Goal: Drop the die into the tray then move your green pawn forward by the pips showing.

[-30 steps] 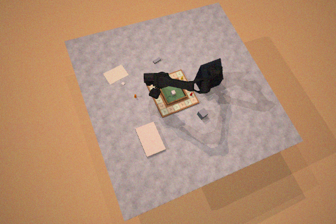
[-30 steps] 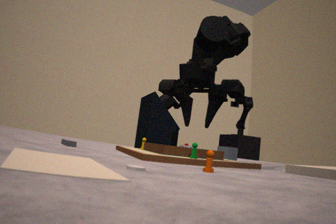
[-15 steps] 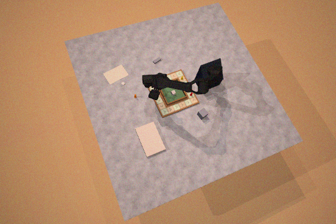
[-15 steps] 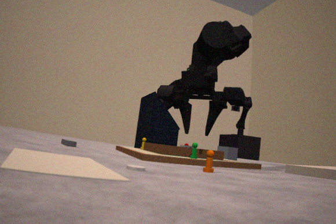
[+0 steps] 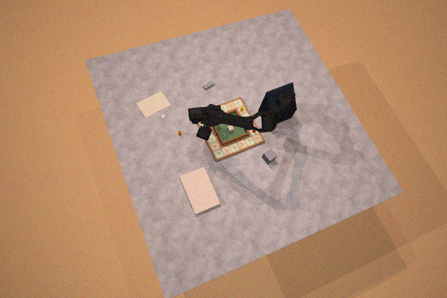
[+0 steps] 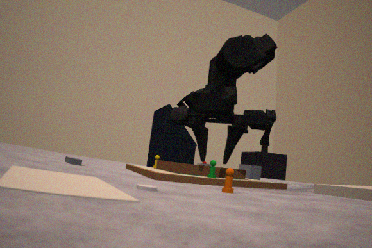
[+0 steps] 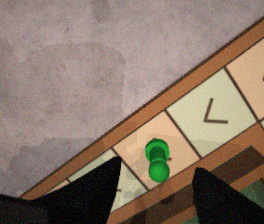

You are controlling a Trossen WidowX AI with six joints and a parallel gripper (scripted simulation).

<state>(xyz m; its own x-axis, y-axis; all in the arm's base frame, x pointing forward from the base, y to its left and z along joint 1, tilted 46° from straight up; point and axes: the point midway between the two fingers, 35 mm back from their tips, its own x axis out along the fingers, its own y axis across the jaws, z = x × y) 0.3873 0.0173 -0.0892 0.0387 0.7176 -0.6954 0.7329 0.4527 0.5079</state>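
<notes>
My gripper tip is 10 mm above the green pawn. From my gripper tip the other things lie so: orange pawn: 130 mm ahead, 50 mm to the right, 20 mm below; white die: 110 mm behind, 40 mm to the left, 10 mm below; green tray: 120 mm behind, 30 mm to the left, 30 mm below.
</notes>
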